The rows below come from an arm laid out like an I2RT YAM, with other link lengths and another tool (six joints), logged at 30 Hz.
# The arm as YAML. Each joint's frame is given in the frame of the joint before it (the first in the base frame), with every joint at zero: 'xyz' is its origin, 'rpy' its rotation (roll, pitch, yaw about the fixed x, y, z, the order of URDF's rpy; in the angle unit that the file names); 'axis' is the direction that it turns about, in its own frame. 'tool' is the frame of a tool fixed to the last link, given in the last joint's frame.
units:
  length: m
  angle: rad
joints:
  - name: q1
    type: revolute
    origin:
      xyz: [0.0, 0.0, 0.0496]
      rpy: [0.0, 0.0, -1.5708]
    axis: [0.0, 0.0, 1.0]
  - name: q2
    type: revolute
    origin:
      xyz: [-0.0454, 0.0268, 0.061]
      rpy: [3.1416, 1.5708, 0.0]
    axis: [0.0, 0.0, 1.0]
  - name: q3
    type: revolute
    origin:
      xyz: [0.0, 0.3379, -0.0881]
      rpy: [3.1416, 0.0, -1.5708]
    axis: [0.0, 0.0, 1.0]
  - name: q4
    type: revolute
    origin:
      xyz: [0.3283, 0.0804, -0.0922]
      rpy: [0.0, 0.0, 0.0]
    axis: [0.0, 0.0, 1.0]
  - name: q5
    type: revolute
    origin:
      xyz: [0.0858, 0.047, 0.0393]
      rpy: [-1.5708, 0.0, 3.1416]
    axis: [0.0, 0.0, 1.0]
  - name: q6
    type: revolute
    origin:
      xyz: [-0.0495, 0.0, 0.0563]
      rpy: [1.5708, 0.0, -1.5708]
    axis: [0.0, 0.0, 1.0]
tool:
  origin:
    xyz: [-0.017, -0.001, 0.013]
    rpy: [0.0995, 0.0, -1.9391]
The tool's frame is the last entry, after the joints.
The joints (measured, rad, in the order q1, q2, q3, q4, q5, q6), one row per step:
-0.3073 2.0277 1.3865 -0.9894 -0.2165 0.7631
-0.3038 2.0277 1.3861 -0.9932 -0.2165 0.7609
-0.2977 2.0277 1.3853 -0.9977 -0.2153 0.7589
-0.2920 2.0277 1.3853 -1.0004 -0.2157 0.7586
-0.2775 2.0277 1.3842 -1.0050 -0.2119 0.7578
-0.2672 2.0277 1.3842 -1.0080 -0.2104 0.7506
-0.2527 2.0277 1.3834 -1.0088 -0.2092 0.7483
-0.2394 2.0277 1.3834 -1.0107 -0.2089 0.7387
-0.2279 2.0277 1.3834 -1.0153 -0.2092 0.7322
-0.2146 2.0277 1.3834 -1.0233 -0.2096 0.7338
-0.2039 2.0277 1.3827 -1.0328 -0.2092 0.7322
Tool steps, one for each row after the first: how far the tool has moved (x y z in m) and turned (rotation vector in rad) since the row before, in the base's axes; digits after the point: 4 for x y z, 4 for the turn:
-0.0003 0.0019 -0.0001 0.0012 0.0035 0.0056
-0.0002 0.0031 -0.0002 0.0004 0.0050 0.0081
0.0002 0.0028 0.0000 0.0012 0.0024 0.0060
0.0005 0.0069 -0.0004 -0.0020 0.0064 0.0156
0.0005 0.0050 0.0000 -0.0005 0.0017 0.0174
0.0009 0.0069 -0.0003 -0.0007 0.0013 0.0168
0.0007 0.0065 0.0000 0.0004 -0.0002 0.0227
0.0002 0.0057 0.0001 0.0016 0.0030 0.0178
-0.0002 0.0065 0.0001 0.0021 0.0081 0.0117
-0.0009 0.0054 -0.0001 0.0018 0.0097 0.0123

